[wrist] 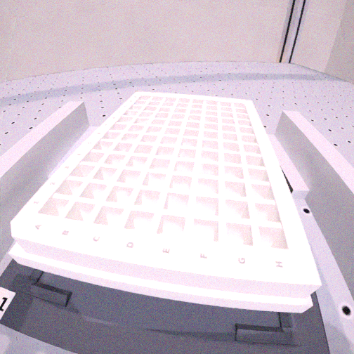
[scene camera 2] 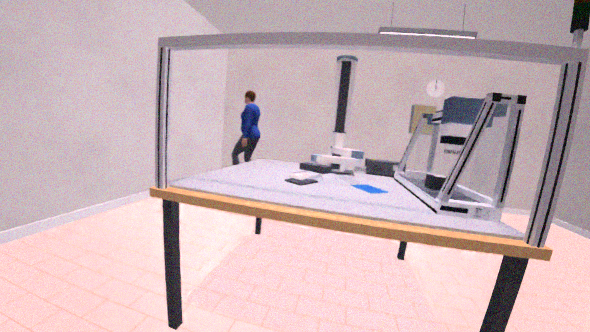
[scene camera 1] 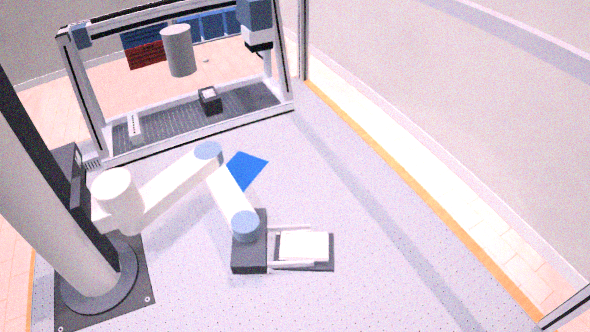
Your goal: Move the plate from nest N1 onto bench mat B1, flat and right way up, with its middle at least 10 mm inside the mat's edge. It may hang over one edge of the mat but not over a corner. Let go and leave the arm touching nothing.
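Places are measured from the arm's base along level axes (x right, y down, z ahead), in metres.
Pixels of known places: gripper, fingertip midpoint: (scene camera 2: 300, 175) (scene camera 1: 312, 244); arm's base at its link origin: (scene camera 2: 334, 172) (scene camera 1: 101, 277).
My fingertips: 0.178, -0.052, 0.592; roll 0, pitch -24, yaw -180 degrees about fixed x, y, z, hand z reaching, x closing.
Observation:
Ahead of a thing's pixels: the offset from my fingertips to its middle, as dx, dy, dz. "pt": to the spot under its first point. Level surfaces: height alone.
The white plate @[-0.008, +0.005, -0.019] (scene camera 1: 304, 245) (scene camera 2: 305, 175) (wrist: 175, 165) is level and right way up, its lettered well side on top. It is raised a little above the dark nest N1 (scene camera 1: 327, 266) (scene camera 2: 301, 181) (wrist: 165, 322), with a gap under its near edge in the wrist view. My gripper (scene camera 1: 309, 245) (wrist: 181, 120) is shut on the plate, with one finger along each long side. Bench mat B1 @[dy +0.037] (scene camera 1: 247, 169) (scene camera 2: 369, 188) is a flat blue sheet, apart from the plate and nest. The arm covers part of it in scene camera 1.
A gantry frame (scene camera 1: 200, 136) with a grooved deck stands beyond the mat. On the deck are a black block @[pt -0.693, -0.058, -0.070] (scene camera 1: 211, 105) and a white strip @[pt -0.689, -0.053, -0.386] (scene camera 1: 134, 131). My arm's column (scene camera 1: 55, 215) stands at the left. A person (scene camera 2: 251, 121) is behind the table (scene camera 2: 350, 224).

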